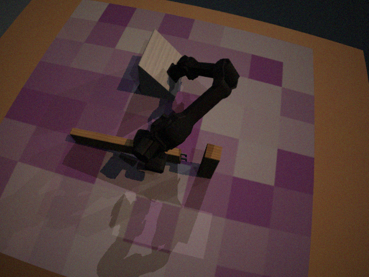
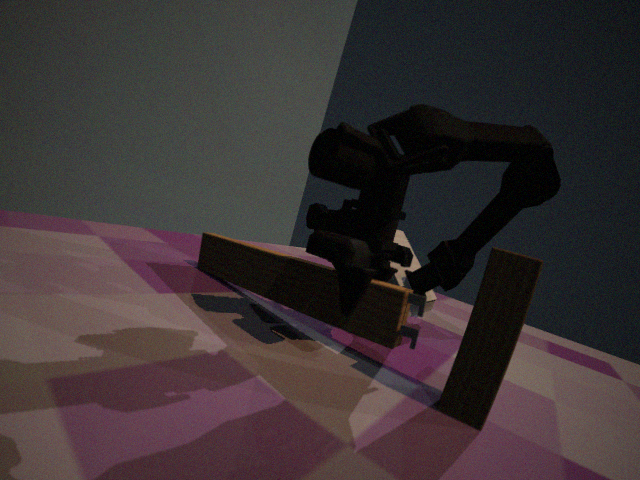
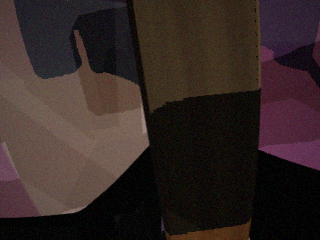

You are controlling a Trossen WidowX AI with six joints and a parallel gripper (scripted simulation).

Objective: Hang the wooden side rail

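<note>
Right now the headboard post is 2 cm behind my gripper tip, 17 cm to the left of it and 4 cm above it.
</note>
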